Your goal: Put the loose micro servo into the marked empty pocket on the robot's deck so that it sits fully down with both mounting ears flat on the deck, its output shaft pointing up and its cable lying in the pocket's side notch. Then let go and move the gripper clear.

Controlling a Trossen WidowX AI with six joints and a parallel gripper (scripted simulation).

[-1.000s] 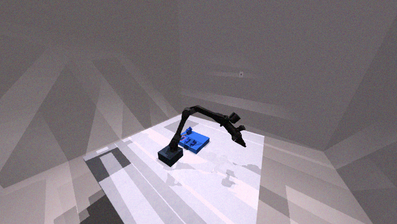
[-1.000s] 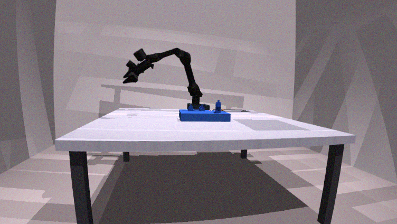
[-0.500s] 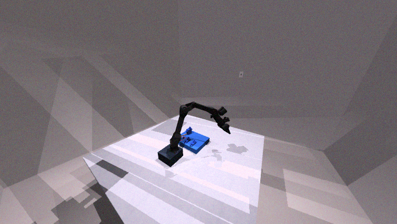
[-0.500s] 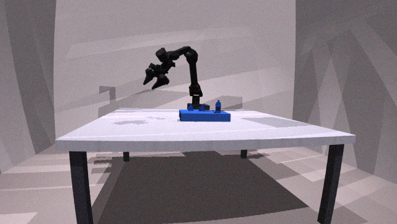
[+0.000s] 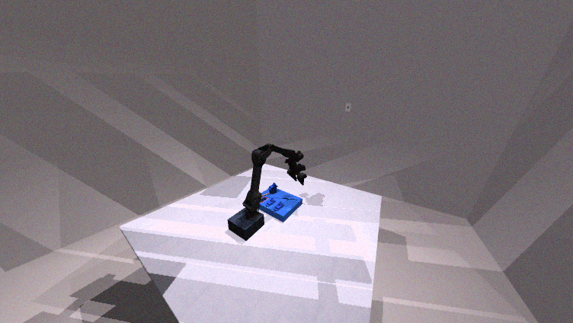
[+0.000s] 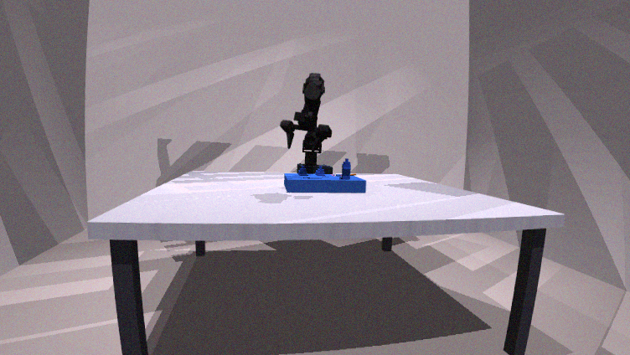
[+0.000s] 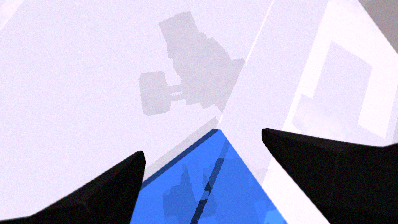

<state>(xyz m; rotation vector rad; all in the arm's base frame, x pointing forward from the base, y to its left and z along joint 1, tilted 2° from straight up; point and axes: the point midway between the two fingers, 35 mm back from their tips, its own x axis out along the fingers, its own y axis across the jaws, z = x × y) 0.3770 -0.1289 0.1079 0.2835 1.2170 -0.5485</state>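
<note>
Right now my gripper tip is 80 mm past the blue deck, 120 mm to the right of it and 130 mm above it.
</note>
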